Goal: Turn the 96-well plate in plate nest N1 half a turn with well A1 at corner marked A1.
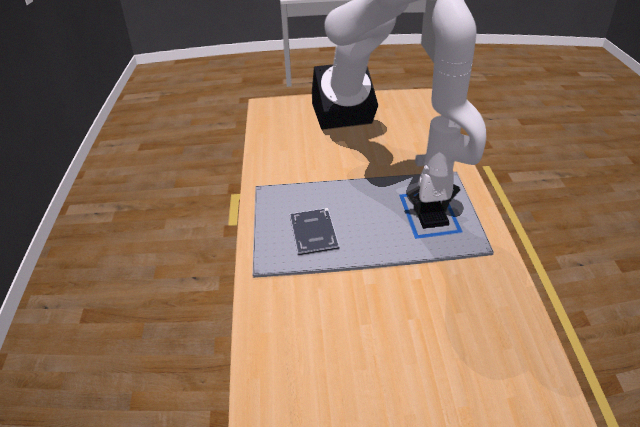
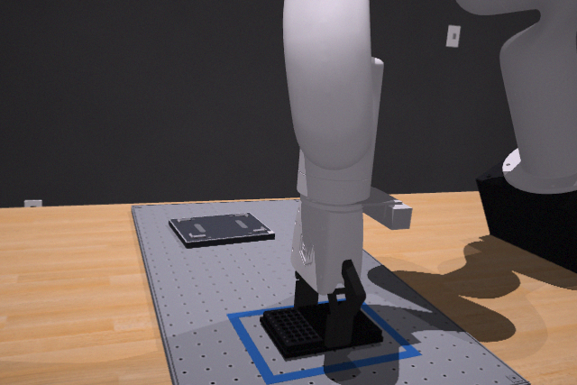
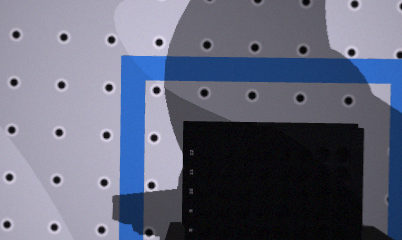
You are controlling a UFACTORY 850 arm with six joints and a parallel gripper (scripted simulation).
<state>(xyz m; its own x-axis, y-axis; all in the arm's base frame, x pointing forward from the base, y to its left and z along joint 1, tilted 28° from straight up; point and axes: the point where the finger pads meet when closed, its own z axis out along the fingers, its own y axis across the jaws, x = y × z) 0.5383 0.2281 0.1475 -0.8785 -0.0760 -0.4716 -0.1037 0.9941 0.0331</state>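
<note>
Now: hand 7 cm short of the plate nest N1, 36 cm to the left of it and 2 cm above it. The rest, counted from my hand: black 96-well plate (1 cm below).
</note>
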